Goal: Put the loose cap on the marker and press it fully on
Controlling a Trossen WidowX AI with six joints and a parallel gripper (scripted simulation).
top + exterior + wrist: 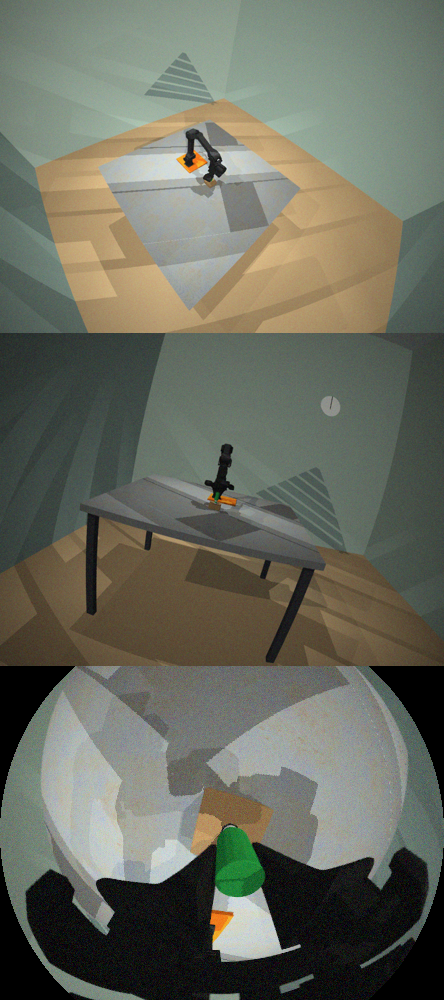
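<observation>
Right now the green cap is 10 mm above my gripper tip. Round my gripper tip: holder block (60 mm below).
</observation>
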